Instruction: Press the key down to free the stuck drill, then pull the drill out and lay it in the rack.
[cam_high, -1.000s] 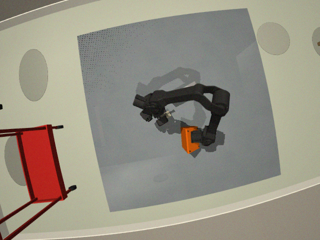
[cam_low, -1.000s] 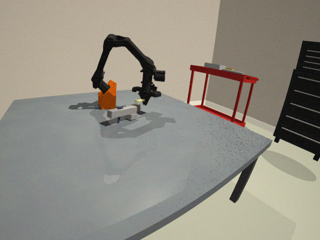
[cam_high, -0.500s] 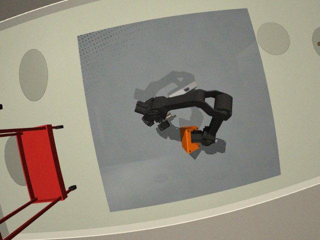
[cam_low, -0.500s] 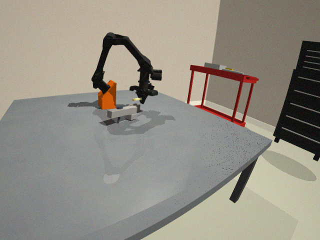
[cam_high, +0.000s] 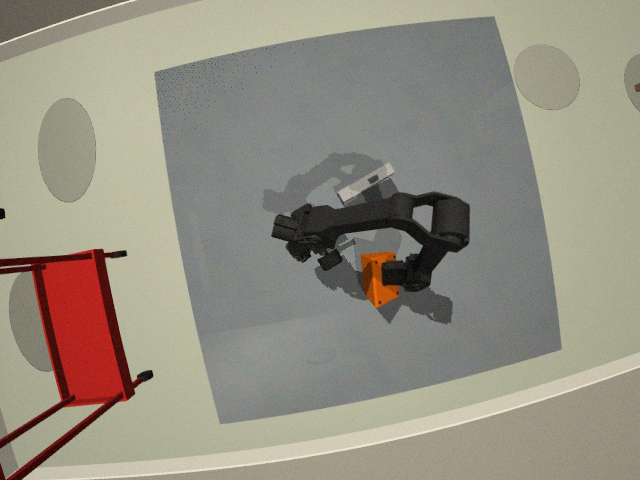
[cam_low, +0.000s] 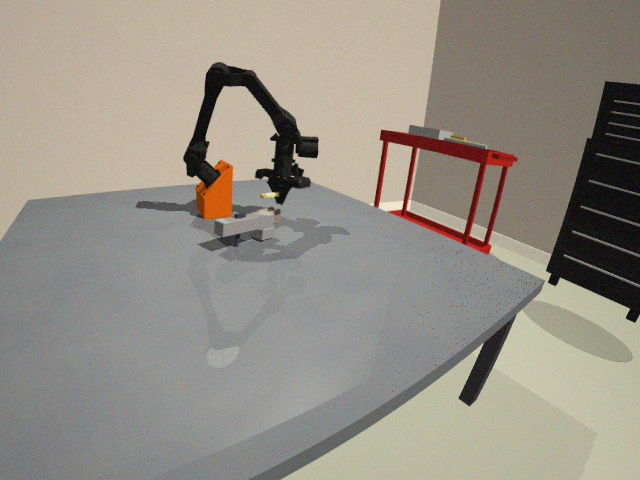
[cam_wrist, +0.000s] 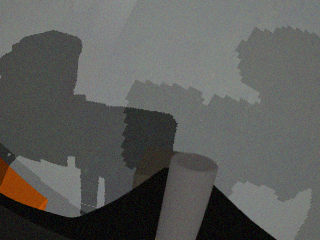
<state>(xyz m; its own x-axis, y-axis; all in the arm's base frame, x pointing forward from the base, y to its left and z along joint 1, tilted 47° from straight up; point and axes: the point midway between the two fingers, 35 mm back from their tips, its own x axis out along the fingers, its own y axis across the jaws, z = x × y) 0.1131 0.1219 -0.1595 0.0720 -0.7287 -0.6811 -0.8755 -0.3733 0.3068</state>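
Now: the drill 4 cm above my gripper tip, 3 cm to the right of it and 2 cm ahead of it. Round my gripper tip: light grey block 16 cm ahead, 15 cm to the right, 1 cm below; dark key 18 cm to the right, 18 cm ahead; beige rack 4 cm to the right, 3 cm below, 2 cm ahead.
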